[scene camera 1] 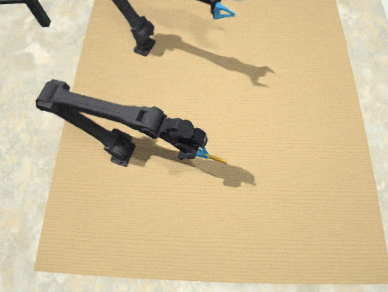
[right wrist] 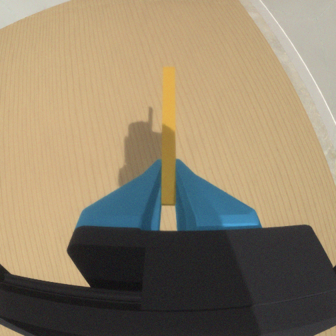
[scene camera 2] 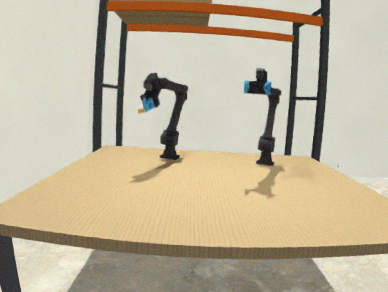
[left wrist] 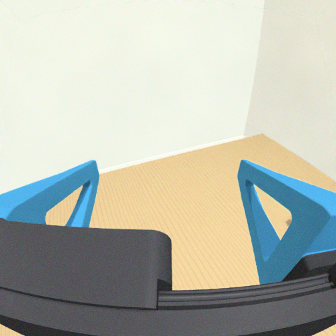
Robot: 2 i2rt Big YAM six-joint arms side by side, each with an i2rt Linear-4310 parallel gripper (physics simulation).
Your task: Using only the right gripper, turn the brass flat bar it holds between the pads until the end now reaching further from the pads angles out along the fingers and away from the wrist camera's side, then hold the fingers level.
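Pixels of known places: left gripper, between the fingertips: [scene camera 1: 239, 6] [scene camera 2: 254, 86]; right gripper, between the fingertips: [scene camera 1: 207, 156] [scene camera 2: 144, 111]; left arm's base, origin of its link: [scene camera 1: 144, 47] [scene camera 2: 265, 163]; right arm's base, origin of its link: [scene camera 1: 123, 153] [scene camera 2: 169, 157].
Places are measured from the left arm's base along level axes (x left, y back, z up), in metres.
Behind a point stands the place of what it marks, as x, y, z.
Note:
The brass flat bar [scene camera 1: 217, 159] {-0.550, -0.693, 0.339} [scene camera 2: 141, 111] {-0.542, -0.698, 0.327} [right wrist: 169, 115] is between the pads of my right gripper [scene camera 1: 205, 153] {-0.551, -0.657, 0.325} [scene camera 2: 148, 104] [right wrist: 168, 167], which is shut on it high above the table. In the right wrist view the bar's longer end reaches up the picture past the fingertips, and its short end shows between the fingers. In scene camera 2 the right fingers tilt downward, not level, and the bar sticks out to the left of the tips. My left gripper [scene camera 2: 257, 87] {0.000, -0.529, 0.486} [left wrist: 168, 167] is open and empty, in the air at the right in scene camera 2.
The wooden table [scene camera 1: 300, 210] {-0.498, -1.101, 0.000} [scene camera 2: 200, 215] {-0.037, -1.057, 0.000} lies below both arms and carries their shadows. A rack with orange beams [scene camera 2: 215, 8] and dark posts stands behind the arms, with a wooden board on it. Pale walls show behind in scene camera 2 and the left wrist view.

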